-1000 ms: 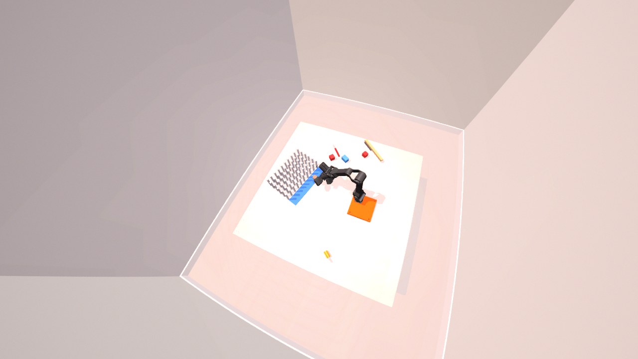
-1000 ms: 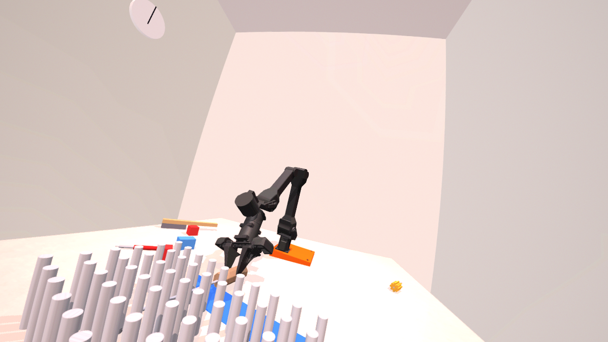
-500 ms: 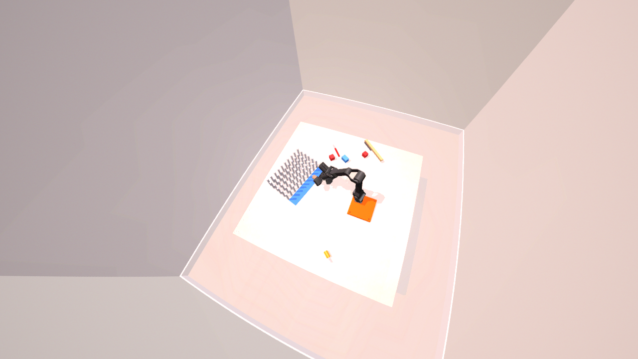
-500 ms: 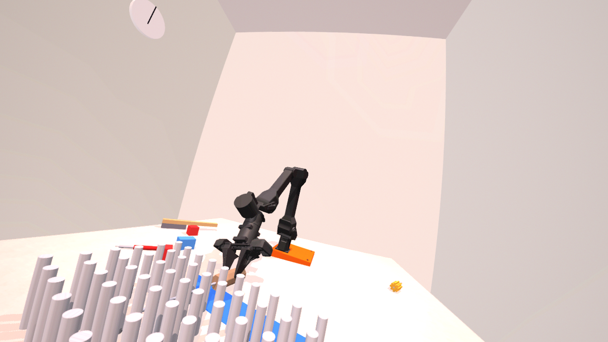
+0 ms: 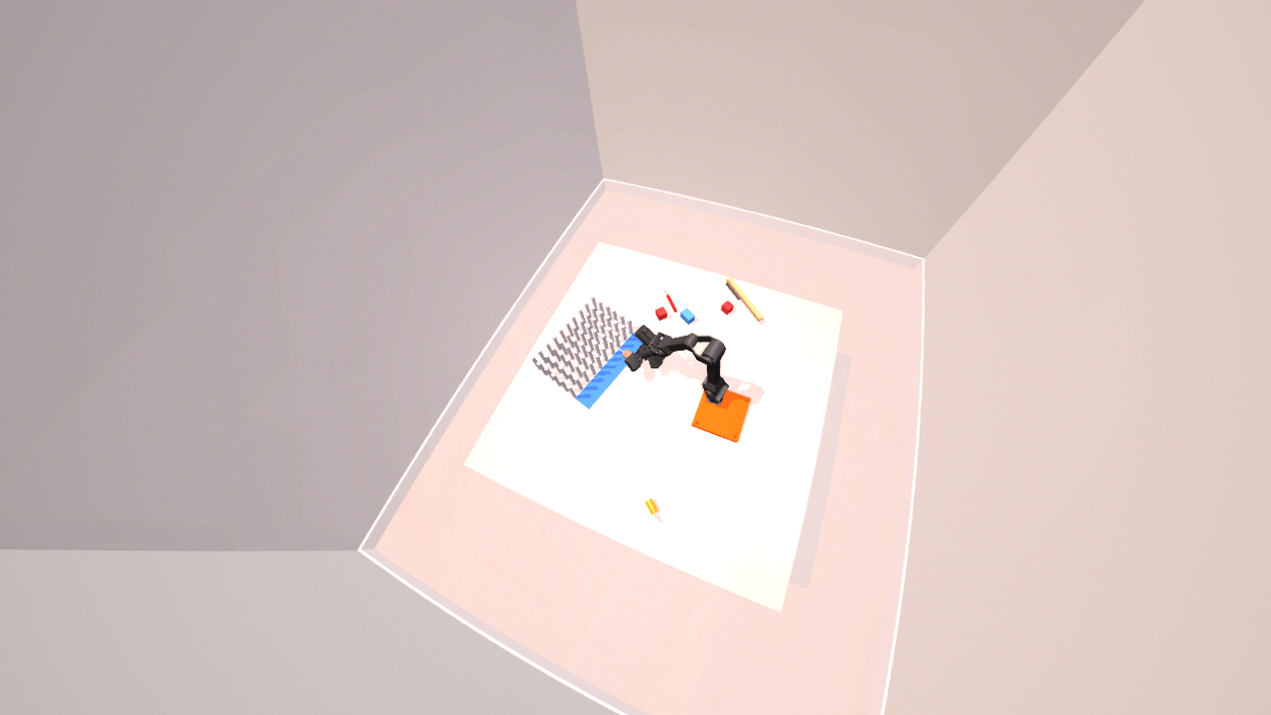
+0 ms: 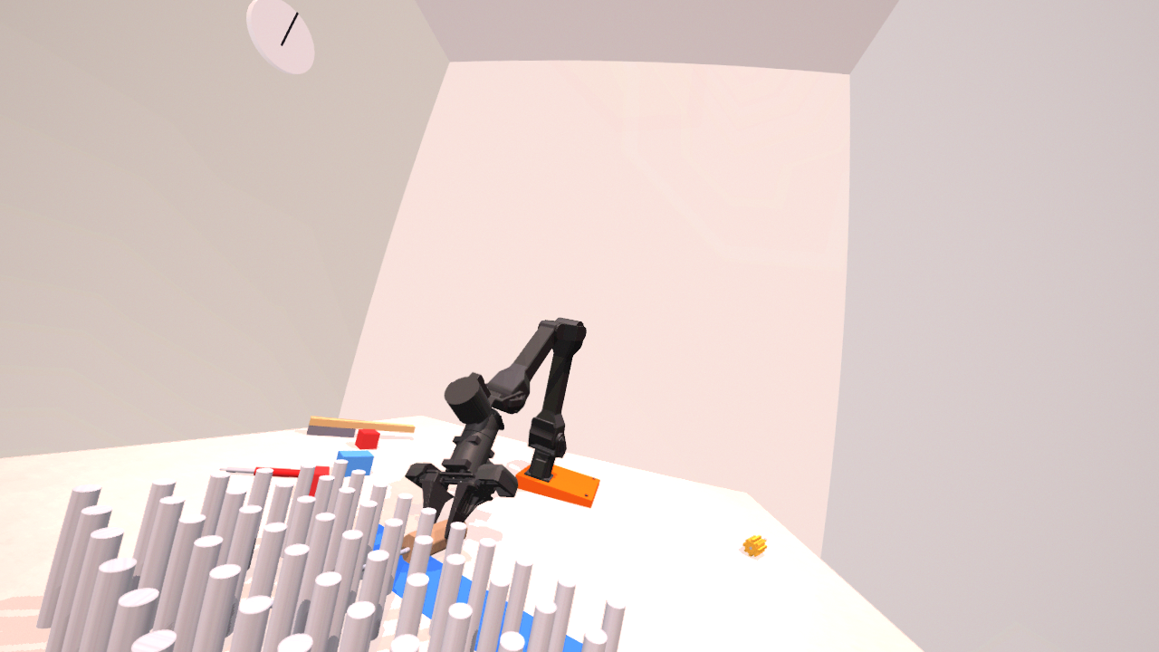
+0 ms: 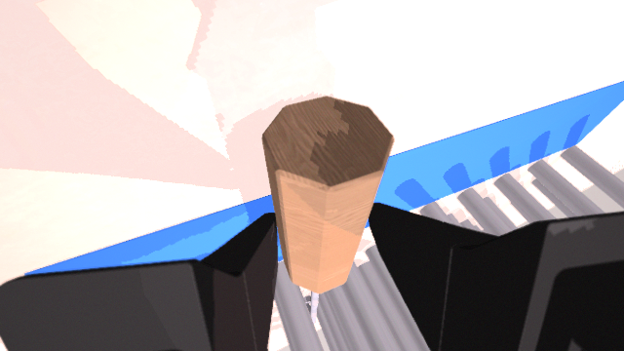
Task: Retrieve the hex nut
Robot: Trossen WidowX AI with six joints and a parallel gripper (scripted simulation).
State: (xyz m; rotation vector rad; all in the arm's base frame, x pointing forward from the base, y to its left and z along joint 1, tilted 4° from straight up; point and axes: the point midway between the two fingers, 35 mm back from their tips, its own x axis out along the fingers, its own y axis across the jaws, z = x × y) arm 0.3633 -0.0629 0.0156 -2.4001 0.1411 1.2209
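Right now my gripper tip is 70 mm short of the blue taped strip, 70 mm to the right of it and 20 mm above it. The rest, counted from my gripper tip: blue block: 170 mm behind, 290 mm to the right; then red-handled tool: 40 mm behind, 380 mm to the right, 20 mm below; then hook tool: 100 mm ahead, 30 mm to the right, 10 mm below.
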